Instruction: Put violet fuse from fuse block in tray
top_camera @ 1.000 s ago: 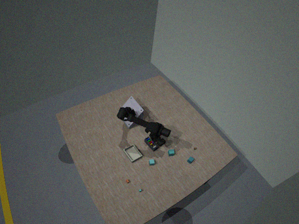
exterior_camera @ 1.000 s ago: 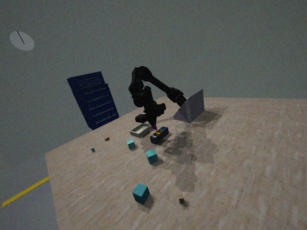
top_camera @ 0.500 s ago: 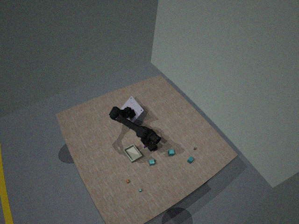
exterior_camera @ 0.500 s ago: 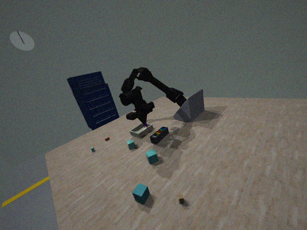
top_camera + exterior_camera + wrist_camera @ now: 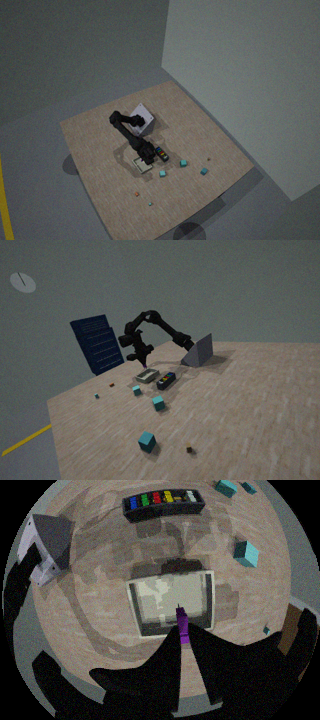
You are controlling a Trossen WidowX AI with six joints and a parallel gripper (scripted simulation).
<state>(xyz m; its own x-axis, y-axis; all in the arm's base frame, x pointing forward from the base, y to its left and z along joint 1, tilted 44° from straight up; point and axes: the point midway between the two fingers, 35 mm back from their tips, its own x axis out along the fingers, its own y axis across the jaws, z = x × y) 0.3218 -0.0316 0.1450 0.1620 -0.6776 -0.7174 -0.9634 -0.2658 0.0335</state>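
Now: the violet fuse 10 mm below my gripper tip. Also, from my gripper tip: teal piece: 320 mm ahead, 80 mm to the right, 80 mm below; then orange piece: 210 mm ahead, 140 mm to the right, 90 mm below; then grey tray: 90 mm below.
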